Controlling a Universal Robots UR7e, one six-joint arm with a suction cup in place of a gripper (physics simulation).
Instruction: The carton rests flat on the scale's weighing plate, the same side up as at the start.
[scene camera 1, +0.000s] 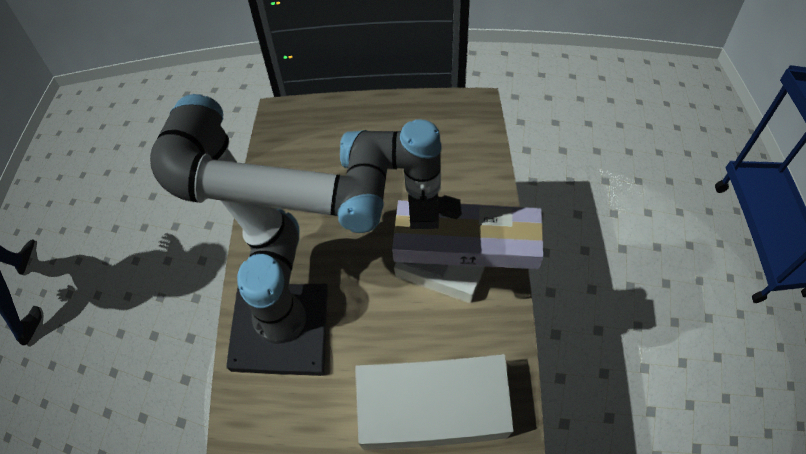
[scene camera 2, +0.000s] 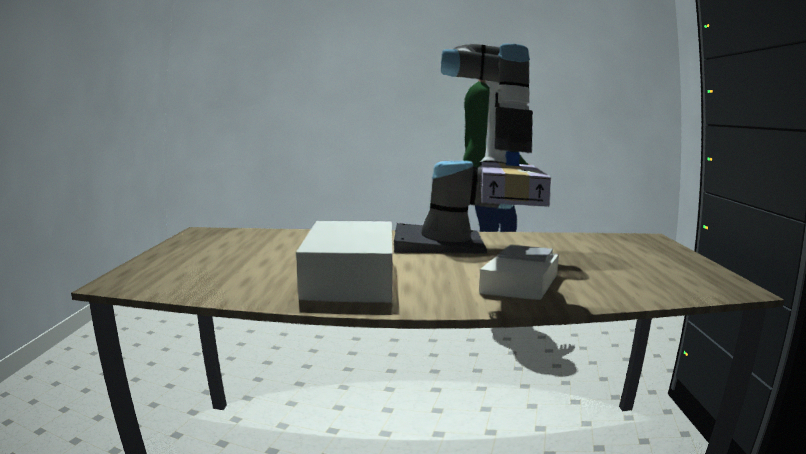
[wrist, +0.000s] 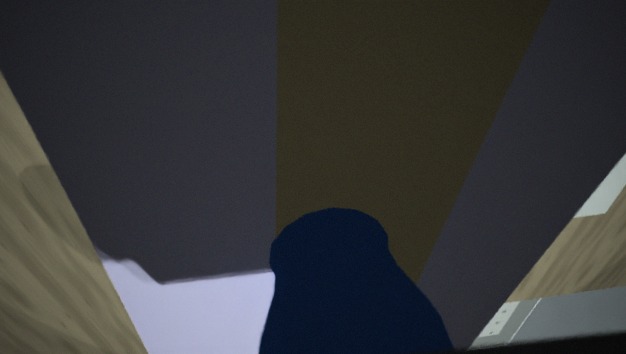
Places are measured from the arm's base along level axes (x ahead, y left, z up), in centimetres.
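Pixels of known places: hand, tool point: (wrist: 325, 228); arm's base, link origin: (scene camera 1: 279, 319) (scene camera 2: 446, 236).
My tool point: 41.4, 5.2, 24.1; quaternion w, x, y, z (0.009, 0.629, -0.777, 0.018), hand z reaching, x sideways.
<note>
For each thing: its top centre in the pictures, then the offset to it from my tool point, as dx, dy, dz. Level surfaces: height alone.
- carton, top centre: (scene camera 2: 511, 166) (scene camera 1: 470, 227) +9.8, -3.9, +1.8
- white scale, top centre: (scene camera 2: 523, 254) (scene camera 1: 443, 255) +5.3, +1.6, -19.2
- large white box, top centre: (scene camera 2: 348, 235) (scene camera 1: 433, 400) -6.4, -37.6, -15.8
- wooden table, surface height: dz -26.3
The carton (scene camera 1: 510, 247) (scene camera 2: 516, 189) (wrist: 150, 140), a long lavender box with a tan tape stripe, hangs level with its arrows pointing up. My gripper (scene camera 2: 512, 162), a blue suction cup under a black block, is on the carton's top near one end; the cup also shows in the wrist view. The white scale (scene camera 1: 439, 280) (scene camera 2: 507, 281) stands on the table below, turned at an angle to the carton. A wide air gap separates them in scene camera 2. In scene camera 1 the carton hides most of the scale and its weighing plate.
A large white box (scene camera 1: 434, 397) (scene camera 2: 345, 276) stands on the wooden table (scene camera 1: 338, 417) (scene camera 2: 236, 270), beside the scale. The arm's dark base plate (scene camera 1: 276, 358) is at the left. A person (scene camera 2: 474, 121) stands behind the arm. A blue cart (scene camera 1: 772, 214) is at the right.
</note>
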